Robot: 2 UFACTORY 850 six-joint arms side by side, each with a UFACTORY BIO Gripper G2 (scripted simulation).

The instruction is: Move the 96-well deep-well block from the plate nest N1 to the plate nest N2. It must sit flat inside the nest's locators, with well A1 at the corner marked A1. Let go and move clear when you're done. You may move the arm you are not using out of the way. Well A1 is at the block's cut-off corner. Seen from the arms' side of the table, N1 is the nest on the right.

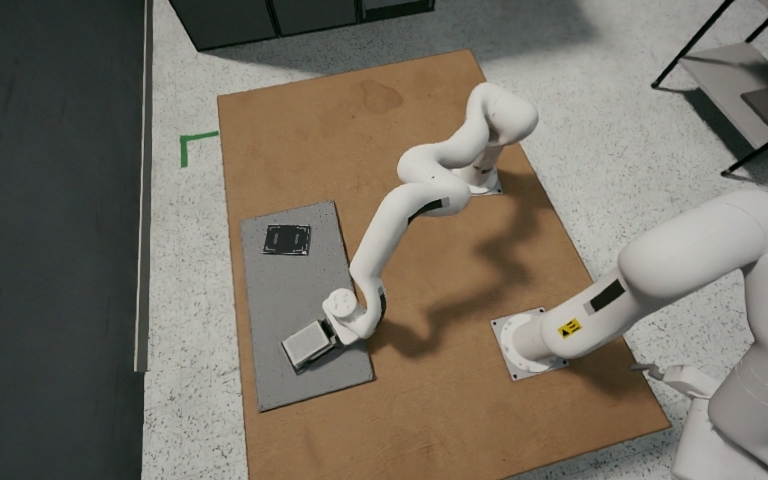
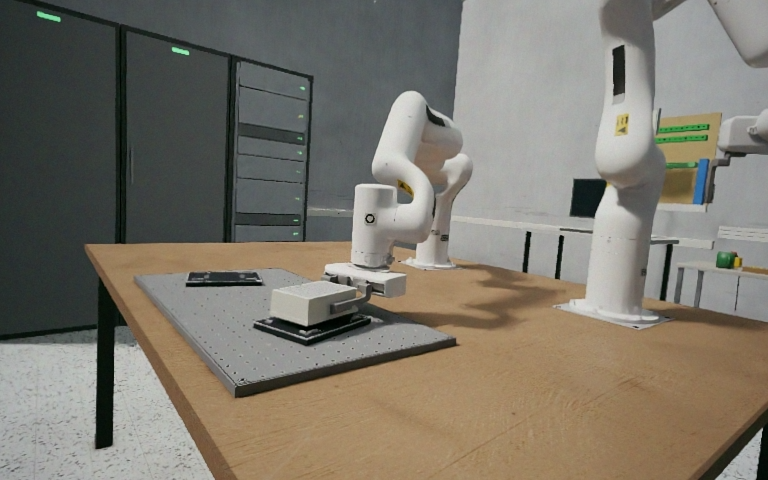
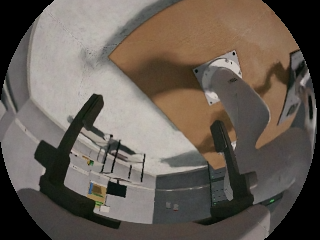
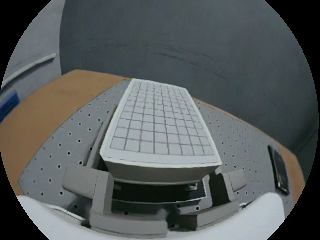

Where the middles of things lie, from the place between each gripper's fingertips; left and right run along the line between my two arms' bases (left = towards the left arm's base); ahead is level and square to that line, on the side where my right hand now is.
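White deep-well block [image 2: 307, 304], 24 cm below my left hand, 91 cm ahead of it, 29 cm to the right of it. White deep-well block, 10 mm ahead of my right hand.
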